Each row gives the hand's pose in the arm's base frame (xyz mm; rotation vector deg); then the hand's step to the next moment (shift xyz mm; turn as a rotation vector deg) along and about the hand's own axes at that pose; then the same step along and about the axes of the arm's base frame.
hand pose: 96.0 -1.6 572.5 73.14 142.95 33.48
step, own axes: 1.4 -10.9 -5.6 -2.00 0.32 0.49
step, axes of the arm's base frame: -10.8 -5.9 -0.3 1.57 -1.36 -0.16
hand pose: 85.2 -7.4 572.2 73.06 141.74 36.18
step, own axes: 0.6 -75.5 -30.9 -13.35 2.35 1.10
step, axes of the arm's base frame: -66.5 -45.9 -11.3 9.70 -9.49 0.93
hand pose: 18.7 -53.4 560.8 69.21 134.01 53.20
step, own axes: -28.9 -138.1 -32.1 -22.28 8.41 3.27
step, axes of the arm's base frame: -82.9 -94.5 -71.6 19.64 -13.38 3.61
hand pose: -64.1 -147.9 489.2 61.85 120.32 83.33
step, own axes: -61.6 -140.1 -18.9 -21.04 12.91 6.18
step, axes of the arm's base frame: -26.5 -83.2 -127.1 22.51 -9.82 6.68
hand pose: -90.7 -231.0 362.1 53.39 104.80 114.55
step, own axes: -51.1 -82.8 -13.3 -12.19 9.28 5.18
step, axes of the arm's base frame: 12.4 -27.5 -93.5 14.42 -4.73 5.59
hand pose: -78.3 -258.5 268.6 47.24 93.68 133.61
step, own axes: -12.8 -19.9 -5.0 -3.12 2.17 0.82
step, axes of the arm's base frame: 4.7 -2.1 -23.6 3.39 -1.54 1.12
